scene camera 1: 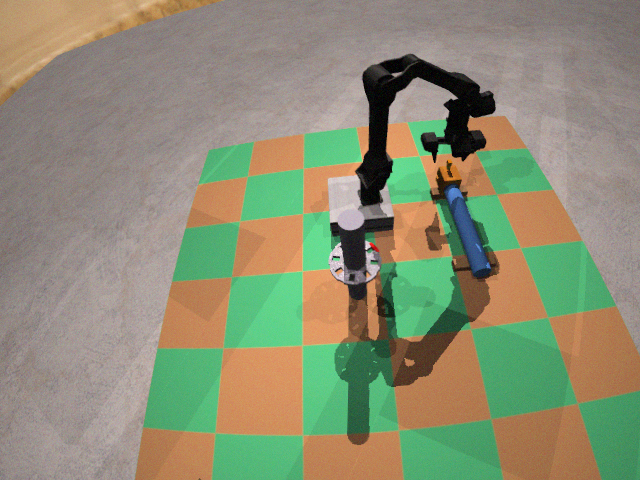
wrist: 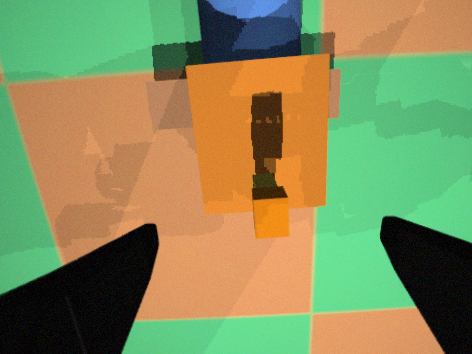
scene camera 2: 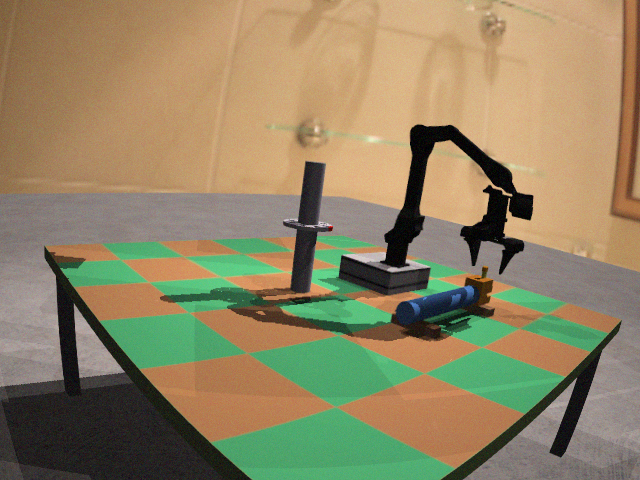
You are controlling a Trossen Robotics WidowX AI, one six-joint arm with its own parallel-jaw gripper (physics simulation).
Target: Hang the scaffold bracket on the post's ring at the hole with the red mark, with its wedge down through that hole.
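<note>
The scaffold bracket is a blue tube [scene camera 1: 467, 232] [scene camera 2: 439, 304] [wrist: 250, 35] with an orange head [scene camera 1: 448, 178] [scene camera 2: 478, 290] [wrist: 225, 150]. It lies on low brown supports. Its orange wedge [scene camera 1: 449, 166] [scene camera 2: 484, 272] [wrist: 271, 217] stands up from the head. My gripper [scene camera 1: 449, 159] [scene camera 2: 488, 268] [wrist: 268, 230] is open and empty, above the head, with a fingertip to either side of the wedge in the wrist view. The grey post [scene camera 1: 353, 248] [scene camera 2: 311, 196] stands upright and carries a pale ring [scene camera 1: 342, 279] [scene camera 2: 292, 224] with several holes. The red mark [scene camera 1: 374, 247] [scene camera 2: 330, 228] is on the ring's rim.
The arm's grey base [scene camera 1: 343, 193] [scene camera 2: 361, 271] stands between the post and the bracket's head end, farther back in scene camera 2. One brown support [scene camera 1: 438, 194] [scene camera 2: 484, 311] is near the head, another [scene camera 1: 461, 264] [scene camera 2: 431, 330] near the tube's far end. The table is chequered green and orange.
</note>
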